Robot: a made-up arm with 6 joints. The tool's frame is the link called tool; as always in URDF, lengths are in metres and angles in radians. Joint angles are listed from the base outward.
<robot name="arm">
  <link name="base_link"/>
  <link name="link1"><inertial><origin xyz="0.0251 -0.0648 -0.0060"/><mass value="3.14"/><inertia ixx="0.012" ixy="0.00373" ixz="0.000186" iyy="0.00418" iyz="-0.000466" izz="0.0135"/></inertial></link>
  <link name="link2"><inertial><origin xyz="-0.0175 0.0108 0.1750"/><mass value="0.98"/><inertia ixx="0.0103" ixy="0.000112" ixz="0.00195" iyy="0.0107" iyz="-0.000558" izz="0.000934"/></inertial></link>
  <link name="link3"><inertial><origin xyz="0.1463 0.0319 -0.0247"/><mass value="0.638"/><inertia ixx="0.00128" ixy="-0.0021" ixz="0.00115" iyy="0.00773" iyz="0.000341" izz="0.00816"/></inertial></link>
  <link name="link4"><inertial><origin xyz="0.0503 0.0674 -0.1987"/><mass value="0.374"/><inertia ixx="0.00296" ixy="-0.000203" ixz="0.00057" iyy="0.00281" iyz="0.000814" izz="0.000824"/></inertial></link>
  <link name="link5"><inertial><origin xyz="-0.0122 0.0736 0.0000"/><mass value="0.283"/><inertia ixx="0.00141" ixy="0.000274" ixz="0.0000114" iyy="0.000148" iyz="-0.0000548" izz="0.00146"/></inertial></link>
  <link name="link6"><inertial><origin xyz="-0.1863 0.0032 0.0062"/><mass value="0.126"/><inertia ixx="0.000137" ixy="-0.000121" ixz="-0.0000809" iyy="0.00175" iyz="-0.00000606" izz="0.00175"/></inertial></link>
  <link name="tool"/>
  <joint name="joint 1" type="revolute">
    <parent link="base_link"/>
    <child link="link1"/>
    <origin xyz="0 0 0.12" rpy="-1.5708 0 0"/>
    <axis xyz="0 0 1"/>
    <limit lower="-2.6" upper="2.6"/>
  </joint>
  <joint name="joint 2" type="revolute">
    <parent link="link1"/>
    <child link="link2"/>
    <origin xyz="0.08 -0.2 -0.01" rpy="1.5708 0 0"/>
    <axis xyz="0 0 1"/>
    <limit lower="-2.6" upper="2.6"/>
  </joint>
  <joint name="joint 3" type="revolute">
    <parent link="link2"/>
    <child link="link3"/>
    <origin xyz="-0.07 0.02 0.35" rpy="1.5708 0 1.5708"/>
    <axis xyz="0 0 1"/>
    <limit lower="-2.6" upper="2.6"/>
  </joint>
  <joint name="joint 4" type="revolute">
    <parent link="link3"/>
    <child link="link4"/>
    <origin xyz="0.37 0.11 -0.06" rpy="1.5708 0 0"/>
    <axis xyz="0 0 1"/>
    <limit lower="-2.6" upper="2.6"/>
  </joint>
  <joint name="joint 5" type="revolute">
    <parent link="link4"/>
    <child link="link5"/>
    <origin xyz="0.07 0.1 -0.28" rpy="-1.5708 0 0"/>
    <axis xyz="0 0 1"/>
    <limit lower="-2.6" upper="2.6"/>
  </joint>
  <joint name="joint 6" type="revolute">
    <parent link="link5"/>
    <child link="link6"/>
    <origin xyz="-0.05 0.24 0.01" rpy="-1.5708 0 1.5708"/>
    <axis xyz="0 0 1"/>
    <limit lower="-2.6" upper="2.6"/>
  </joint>
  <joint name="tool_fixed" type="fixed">
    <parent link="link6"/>
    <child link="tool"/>
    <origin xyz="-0.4 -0.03 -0.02" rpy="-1.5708 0 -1.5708"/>
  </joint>
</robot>
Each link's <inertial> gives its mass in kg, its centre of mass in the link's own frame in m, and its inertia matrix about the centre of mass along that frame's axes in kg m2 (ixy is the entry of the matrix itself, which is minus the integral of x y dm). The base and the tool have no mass. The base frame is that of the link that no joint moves.
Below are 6 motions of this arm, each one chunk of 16 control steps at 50 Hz.
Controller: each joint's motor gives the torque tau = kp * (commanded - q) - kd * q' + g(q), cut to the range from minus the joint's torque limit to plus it. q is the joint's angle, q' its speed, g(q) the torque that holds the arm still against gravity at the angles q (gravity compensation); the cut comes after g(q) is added. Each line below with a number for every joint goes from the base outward.
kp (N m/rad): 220 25 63 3.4 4.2 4.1
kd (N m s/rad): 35 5.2 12 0.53 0.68 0.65
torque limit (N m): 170 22 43 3.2 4.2 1.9
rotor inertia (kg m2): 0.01 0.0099 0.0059 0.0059 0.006 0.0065
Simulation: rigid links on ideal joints. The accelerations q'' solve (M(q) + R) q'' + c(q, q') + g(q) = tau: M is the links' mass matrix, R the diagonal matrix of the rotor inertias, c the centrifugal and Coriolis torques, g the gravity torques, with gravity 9.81 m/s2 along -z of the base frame. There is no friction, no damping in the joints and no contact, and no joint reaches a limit. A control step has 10 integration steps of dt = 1/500 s. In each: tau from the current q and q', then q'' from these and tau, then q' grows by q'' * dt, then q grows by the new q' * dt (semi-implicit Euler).
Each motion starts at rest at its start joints. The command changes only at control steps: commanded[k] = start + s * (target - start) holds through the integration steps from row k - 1 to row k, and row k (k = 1, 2, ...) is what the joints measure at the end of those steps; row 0 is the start. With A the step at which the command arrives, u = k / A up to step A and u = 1 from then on. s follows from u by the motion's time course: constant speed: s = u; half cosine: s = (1 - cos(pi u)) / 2; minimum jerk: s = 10 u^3 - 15 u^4 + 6 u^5; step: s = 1 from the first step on.
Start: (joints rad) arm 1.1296 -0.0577 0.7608 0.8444 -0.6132 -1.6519
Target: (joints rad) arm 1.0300 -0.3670 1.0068 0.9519 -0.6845 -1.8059
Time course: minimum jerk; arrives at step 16
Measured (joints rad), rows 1 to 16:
1: 1.1296 -0.0578 0.7608 0.8444 -0.6133 -1.6519
2: 1.1295 -0.0582 0.7610 0.8442 -0.6137 -1.6521
3: 1.1293 -0.0596 0.7618 0.8437 -0.6151 -1.6525
4: 1.1286 -0.0625 0.7634 0.8429 -0.6178 -1.6537
5: 1.1275 -0.0674 0.7663 0.8420 -0.6222 -1.6558
6: 1.1257 -0.0746 0.7708 0.8410 -0.6282 -1.6593
7: 1.1231 -0.0844 0.7772 0.8404 -0.6356 -1.6643
8: 1.1196 -0.0966 0.7856 0.8406 -0.6442 -1.6708
9: 1.1152 -0.1109 0.7960 0.8418 -0.6533 -1.6789
10: 1.1100 -0.1270 0.8081 0.8444 -0.6623 -1.6883
11: 1.1042 -0.1443 0.8216 0.8485 -0.6706 -1.6988
12: 1.0978 -0.1620 0.8361 0.8543 -0.6776 -1.7098
13: 1.0912 -0.1796 0.8511 0.8617 -0.6827 -1.7210
14: 1.0846 -0.1965 0.8660 0.8704 -0.6857 -1.7318
15: 1.0781 -0.2121 0.8804 0.8802 -0.6864 -1.7419
16: 1.0719 -0.2264 0.8940 0.8907 -0.6852 -1.7510

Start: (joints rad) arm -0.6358 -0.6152 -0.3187 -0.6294 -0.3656 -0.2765
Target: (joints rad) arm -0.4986 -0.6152 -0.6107 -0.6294 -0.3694 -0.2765
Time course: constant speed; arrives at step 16
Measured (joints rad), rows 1 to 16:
1: -0.6354 -0.6146 -0.3191 -0.6289 -0.3649 -0.2768
2: -0.6343 -0.6135 -0.3207 -0.6282 -0.3636 -0.2776
3: -0.6325 -0.6119 -0.3235 -0.6279 -0.3621 -0.2788
4: -0.6300 -0.6101 -0.3279 -0.6279 -0.3607 -0.2801
5: -0.6268 -0.6082 -0.3337 -0.6285 -0.3596 -0.2813
6: -0.6229 -0.6064 -0.3409 -0.6294 -0.3588 -0.2825
7: -0.6184 -0.6047 -0.3494 -0.6306 -0.3583 -0.2834
8: -0.6134 -0.6032 -0.3591 -0.6319 -0.3582 -0.2842
9: -0.6078 -0.6019 -0.3698 -0.6332 -0.3583 -0.2848
10: -0.6017 -0.6010 -0.3814 -0.6345 -0.3586 -0.2852
11: -0.5953 -0.6004 -0.3939 -0.6355 -0.3591 -0.2853
12: -0.5885 -0.6000 -0.4071 -0.6364 -0.3598 -0.2854
13: -0.5814 -0.6000 -0.4210 -0.6370 -0.3605 -0.2852
14: -0.5740 -0.6003 -0.4354 -0.6373 -0.3612 -0.2849
15: -0.5664 -0.6008 -0.4503 -0.6374 -0.3619 -0.2846
16: -0.5586 -0.6015 -0.4657 -0.6373 -0.3627 -0.2841

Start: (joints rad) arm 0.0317 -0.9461 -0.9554 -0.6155 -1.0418 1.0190
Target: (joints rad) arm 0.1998 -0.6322 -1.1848 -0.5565 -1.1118 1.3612
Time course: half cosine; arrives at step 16
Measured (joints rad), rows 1 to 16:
1: 0.0318 -0.9459 -0.9554 -0.6151 -1.0416 1.0192
2: 0.0323 -0.9453 -0.9556 -0.6137 -1.0411 1.0199
3: 0.0334 -0.9437 -0.9562 -0.6106 -1.0399 1.0218
4: 0.0353 -0.9410 -0.9576 -0.6055 -1.0381 1.0253
5: 0.0384 -0.9369 -0.9599 -0.5984 -1.0359 1.0309
6: 0.0427 -0.9311 -0.9635 -0.5894 -1.0337 1.0390
7: 0.0484 -0.9238 -0.9687 -0.5789 -1.0316 1.0496
8: 0.0553 -0.9147 -0.9754 -0.5673 -1.0300 1.0628
9: 0.0635 -0.9041 -0.9838 -0.5552 -1.0292 1.0786
10: 0.0727 -0.8920 -0.9937 -0.5433 -1.0295 1.0968
11: 0.0828 -0.8786 -1.0051 -0.5323 -1.0309 1.1168
12: 0.0935 -0.8643 -1.0176 -0.5228 -1.0337 1.1383
13: 0.1045 -0.8494 -1.0310 -0.5154 -1.0378 1.1606
14: 0.1153 -0.8341 -1.0449 -0.5107 -1.0433 1.1831
15: 0.1258 -0.8189 -1.0589 -0.5090 -1.0500 1.2051
16: 0.1354 -0.8041 -1.0726 -0.5105 -1.0578 1.2258

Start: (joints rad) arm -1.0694 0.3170 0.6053 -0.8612 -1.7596 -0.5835
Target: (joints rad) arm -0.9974 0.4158 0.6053 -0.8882 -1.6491 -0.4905
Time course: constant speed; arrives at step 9
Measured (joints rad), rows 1 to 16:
1: -1.0690 0.3181 0.6049 -0.8618 -1.7592 -0.5833
2: -1.0680 0.3201 0.6042 -0.8635 -1.7579 -0.5824
3: -1.0663 0.3231 0.6034 -0.8663 -1.7557 -0.5806
4: -1.0640 0.3269 0.6026 -0.8699 -1.7524 -0.5777
5: -1.0609 0.3314 0.6019 -0.8739 -1.7481 -0.5739
6: -1.0573 0.3365 0.6013 -0.8781 -1.7427 -0.5693
7: -1.0531 0.3422 0.6008 -0.8822 -1.7364 -0.5638
8: -1.0484 0.3483 0.6005 -0.8862 -1.7293 -0.5576
9: -1.0432 0.3549 0.6003 -0.8899 -1.7214 -0.5508
10: -1.0380 0.3608 0.6006 -0.8928 -1.7132 -0.5437
11: -1.0331 0.3661 0.6013 -0.8942 -1.7052 -0.5368
12: -1.0284 0.3708 0.6022 -0.8942 -1.6977 -0.5304
13: -1.0242 0.3750 0.6031 -0.8932 -1.6908 -0.5247
14: -1.0204 0.3787 0.6040 -0.8915 -1.6845 -0.5196
15: -1.0169 0.3820 0.6048 -0.8894 -1.6789 -0.5152
16: -1.0139 0.3850 0.6056 -0.8871 -1.6740 -0.5113

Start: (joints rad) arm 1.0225 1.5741 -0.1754 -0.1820 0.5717 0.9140
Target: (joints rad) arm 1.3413 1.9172 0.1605 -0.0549 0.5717 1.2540
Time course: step
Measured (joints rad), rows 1 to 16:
1: 1.0348 1.5760 -0.1725 -0.2164 0.5654 0.9291
2: 1.0565 1.5861 -0.1591 -0.2619 0.5573 0.9565
3: 1.0814 1.6041 -0.1383 -0.2928 0.5496 0.9868
4: 1.1072 1.6275 -0.1138 -0.3067 0.5427 1.0170
5: 1.1329 1.6541 -0.0875 -0.3068 0.5368 1.0458
6: 1.1576 1.6817 -0.0610 -0.2971 0.5321 1.0727
7: 1.1810 1.7091 -0.0353 -0.2805 0.5290 1.0975
8: 1.2027 1.7351 -0.0109 -0.2594 0.5273 1.1202
9: 1.2226 1.7593 0.0118 -0.2353 0.5272 1.1408
10: 1.2407 1.7812 0.0325 -0.2096 0.5286 1.1592
11: 1.2569 1.8008 0.0512 -0.1831 0.5311 1.1757
12: 1.2712 1.8180 0.0679 -0.1567 0.5346 1.1901
13: 1.2837 1.8329 0.0827 -0.1312 0.5387 1.2028
14: 1.2946 1.8457 0.0957 -0.1071 0.5433 1.2138
15: 1.3040 1.8567 0.1070 -0.0849 0.5481 1.2232
16: 1.3119 1.8660 0.1168 -0.0650 0.5528 1.2312

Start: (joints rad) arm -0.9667 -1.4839 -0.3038 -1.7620 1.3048 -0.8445
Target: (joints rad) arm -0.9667 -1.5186 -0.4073 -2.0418 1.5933 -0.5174
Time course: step
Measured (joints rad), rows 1 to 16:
1: -0.9685 -1.4873 -0.3089 -1.7799 1.3168 -0.8259
2: -0.9699 -1.4915 -0.3162 -1.8087 1.3417 -0.7946
3: -0.9705 -1.4949 -0.3240 -1.8377 1.3696 -0.7621
4: -0.9705 -1.4975 -0.3319 -1.8643 1.3966 -0.7317
5: -0.9701 -1.4994 -0.3396 -1.8881 1.4214 -0.7041
6: -0.9695 -1.5009 -0.3469 -1.9088 1.4438 -0.6796
7: -0.9688 -1.5021 -0.3537 -1.9268 1.4637 -0.6579
8: -0.9682 -1.5032 -0.3599 -1.9424 1.4812 -0.6390
9: -0.9675 -1.5042 -0.3654 -1.9557 1.4965 -0.6224
10: -0.9670 -1.5051 -0.3704 -1.9672 1.5099 -0.6080
11: -0.9666 -1.5060 -0.3748 -1.9770 1.5216 -0.5956
12: -0.9662 -1.5069 -0.3788 -1.9854 1.5316 -0.5848
13: -0.9660 -1.5077 -0.3822 -1.9927 1.5403 -0.5754
14: -0.9658 -1.5086 -0.3852 -1.9989 1.5478 -0.5674
15: -0.9656 -1.5094 -0.3879 -2.0044 1.5543 -0.5605
16: -0.9655 -1.5101 -0.3903 -2.0090 1.5598 -0.5545

